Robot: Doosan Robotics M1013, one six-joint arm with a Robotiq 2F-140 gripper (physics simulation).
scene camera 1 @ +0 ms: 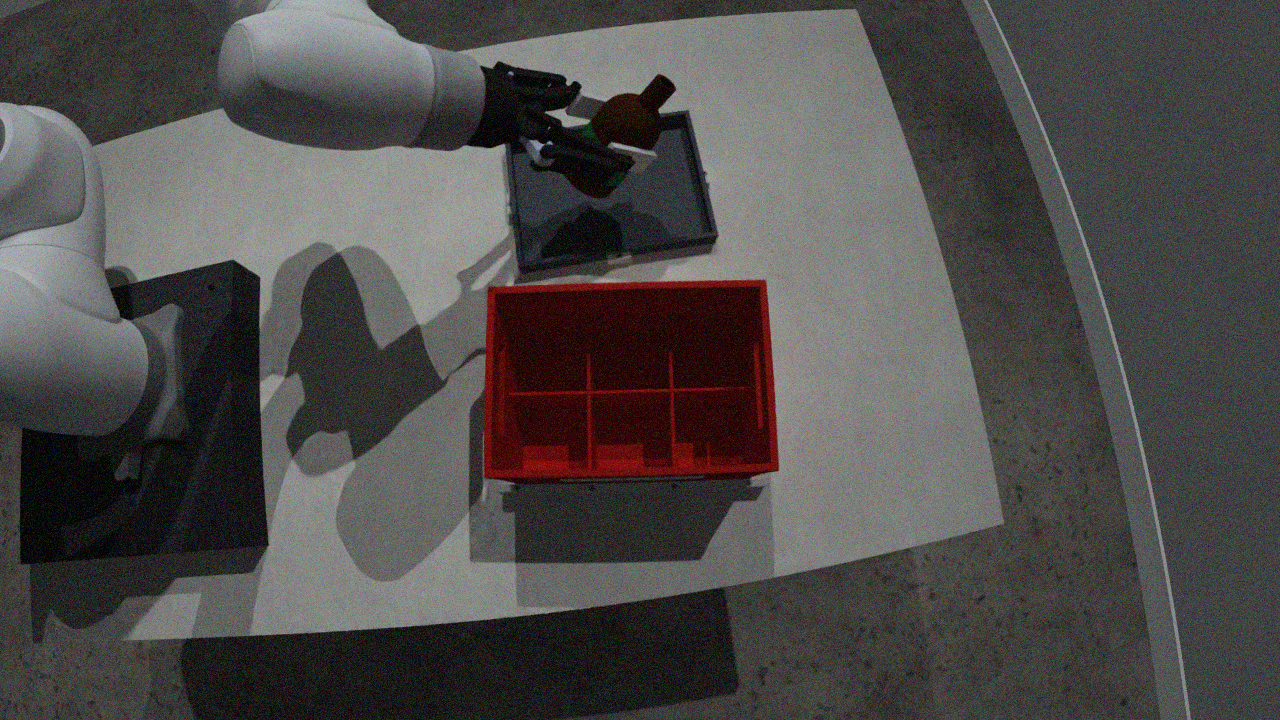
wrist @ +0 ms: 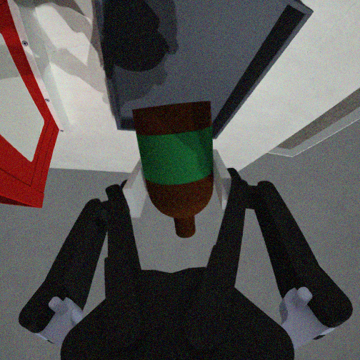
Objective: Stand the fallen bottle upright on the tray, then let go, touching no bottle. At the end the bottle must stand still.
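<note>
The brown bottle with a green label is between the pads of my gripper, which is shut on it. In scene camera 1 its neck points up and to the right and its base down, so it stands steeply; its exact lean is hard to tell. The bottle is raised above the grey tray, and its dark shadow falls on the tray floor. The arm reaches in from the left, with the fingers pointing right. Part of the label is hidden by a finger in scene camera 1.
A red crate with divided compartments stands beside the tray, towards the bottom in scene camera 1. The arm's dark base block is at the left. The pale table extends right of the tray and crate.
</note>
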